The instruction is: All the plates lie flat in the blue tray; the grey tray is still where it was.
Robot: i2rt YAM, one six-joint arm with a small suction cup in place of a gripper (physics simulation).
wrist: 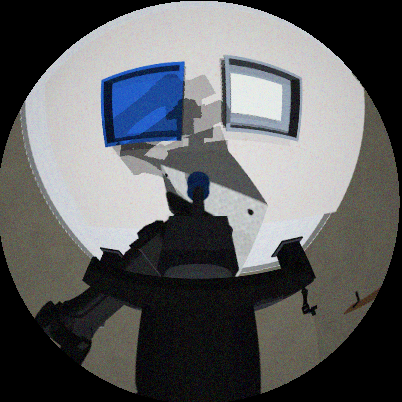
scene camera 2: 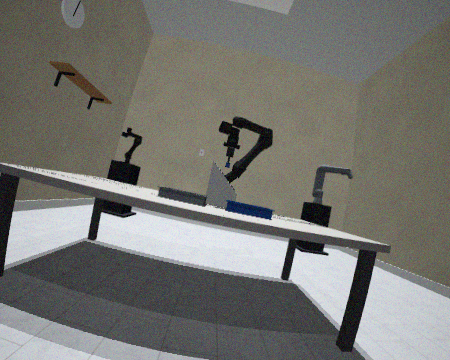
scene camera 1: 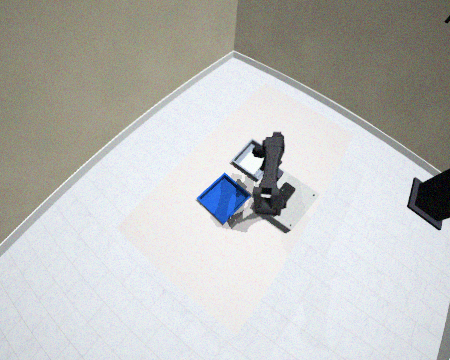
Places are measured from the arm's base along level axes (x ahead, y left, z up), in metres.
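Pixels of known places: hand, tool point: (wrist: pixel 197 181) (scene camera 2: pixel 227 167); arm's base, link origin: (scene camera 2: pixel 225 180).
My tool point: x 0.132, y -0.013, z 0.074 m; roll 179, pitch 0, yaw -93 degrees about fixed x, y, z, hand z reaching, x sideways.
Note:
For each thing: its top centre in the pictures, then the offset to it from my tool point. Level surfaces: height alone.
- flat white rectangular plate, top centre: (wrist: pixel 258 95) (scene camera 1: pixel 252 161) dx +0.156, dy -0.176, dz -0.222 m
- grey tray, top centre: (wrist: pixel 269 97) (scene camera 2: pixel 185 191) (scene camera 1: pixel 255 157) dx +0.154, dy -0.200, dz -0.199 m
- blue tray, top centre: (wrist: pixel 135 103) (scene camera 2: pixel 248 204) (scene camera 1: pixel 224 196) dx +0.146, dy +0.154, dz -0.199 m
- table, surface height: dz -0.249 m
A flat white rectangular plate (wrist: pixel 256 96) (scene camera 1: pixel 248 161) lies in the grey tray (wrist: pixel 286 105) (scene camera 1: pixel 243 172) (scene camera 2: pixel 182 196); whether others lie under it I cannot tell. The blue tray (wrist: pixel 147 122) (scene camera 1: pixel 217 197) (scene camera 2: pixel 249 210) stands beside the grey tray with a gap between them. No plate shows in it; the arm's shadow falls across its floor. My suction cup (wrist: pixel 198 183) (scene camera 2: pixel 227 164) is blue, points down and holds nothing. It hangs well above the table, apart from both trays. The arm hides the cup and part of the grey tray in scene camera 1.
A light grey board (scene camera 1: pixel 301 197) (scene camera 2: pixel 219 189) (wrist: pixel 245 230) with small dark holes rises beside the arm's base, behind the trays. The arm (scene camera 1: pixel 271 165) (scene camera 2: pixel 260 137) is folded above it. Black pedestals with other arms (scene camera 2: pixel 123 172) (scene camera 2: pixel 316 212) stand beyond the table (scene camera 2: pixel 310 227).

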